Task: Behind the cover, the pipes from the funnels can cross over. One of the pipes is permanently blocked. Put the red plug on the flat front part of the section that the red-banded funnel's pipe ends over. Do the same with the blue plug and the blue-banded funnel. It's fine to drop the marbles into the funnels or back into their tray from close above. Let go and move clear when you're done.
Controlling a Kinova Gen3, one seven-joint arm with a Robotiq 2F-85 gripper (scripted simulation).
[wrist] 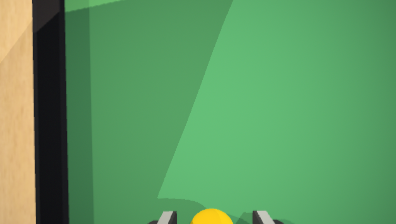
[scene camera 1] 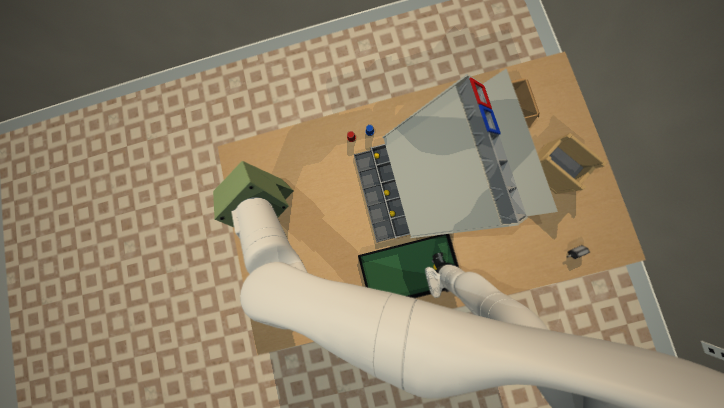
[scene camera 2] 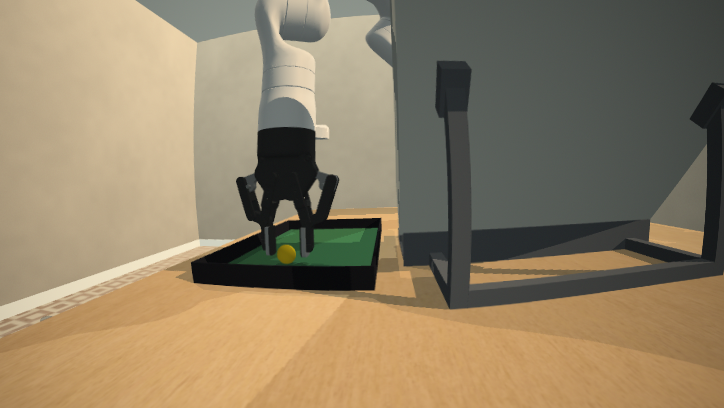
Labels:
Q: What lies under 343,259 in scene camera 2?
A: A green marble tray.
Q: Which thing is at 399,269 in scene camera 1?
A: A green marble tray.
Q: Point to a green marble tray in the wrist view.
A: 130,111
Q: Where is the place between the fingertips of my gripper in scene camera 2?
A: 288,255

